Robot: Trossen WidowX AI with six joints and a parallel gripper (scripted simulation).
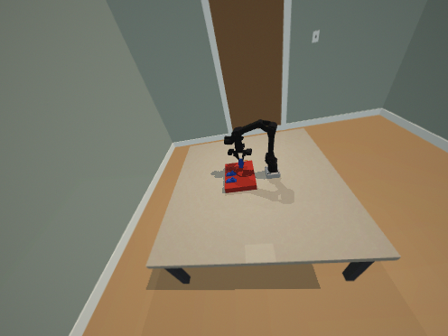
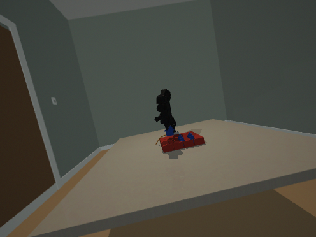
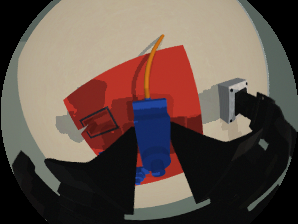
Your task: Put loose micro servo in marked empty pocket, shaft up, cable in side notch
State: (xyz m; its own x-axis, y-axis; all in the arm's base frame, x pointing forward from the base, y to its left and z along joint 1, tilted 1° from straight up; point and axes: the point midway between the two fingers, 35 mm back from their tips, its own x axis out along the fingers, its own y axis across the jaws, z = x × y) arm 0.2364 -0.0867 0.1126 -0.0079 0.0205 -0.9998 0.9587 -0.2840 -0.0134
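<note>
The red deck lies 10 cm below my gripper tip, 7 cm to the left of it and 1 cm behind it.
</note>
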